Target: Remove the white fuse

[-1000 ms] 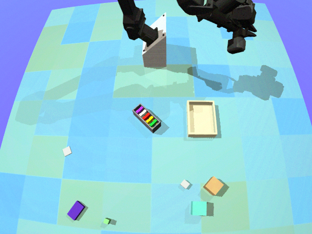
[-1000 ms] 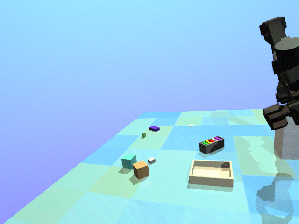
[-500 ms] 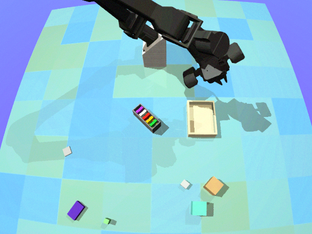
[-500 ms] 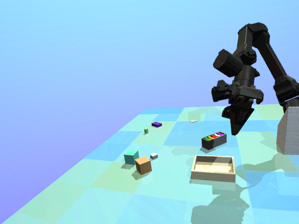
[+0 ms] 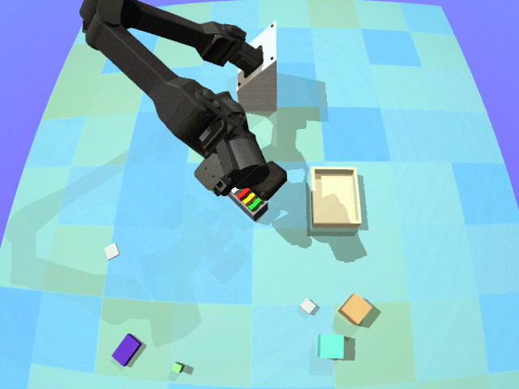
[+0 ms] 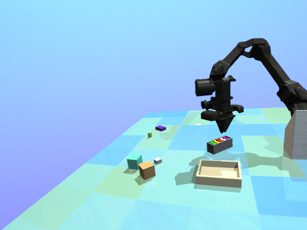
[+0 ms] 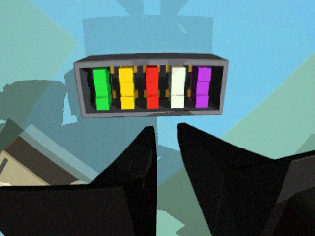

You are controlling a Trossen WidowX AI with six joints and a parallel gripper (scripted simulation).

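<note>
My gripper tip is 20 mm to the left of the white fuse and 50 mm above it. Round my gripper tip: tray (30 mm ahead, 190 mm to the left, 70 mm below).
</note>
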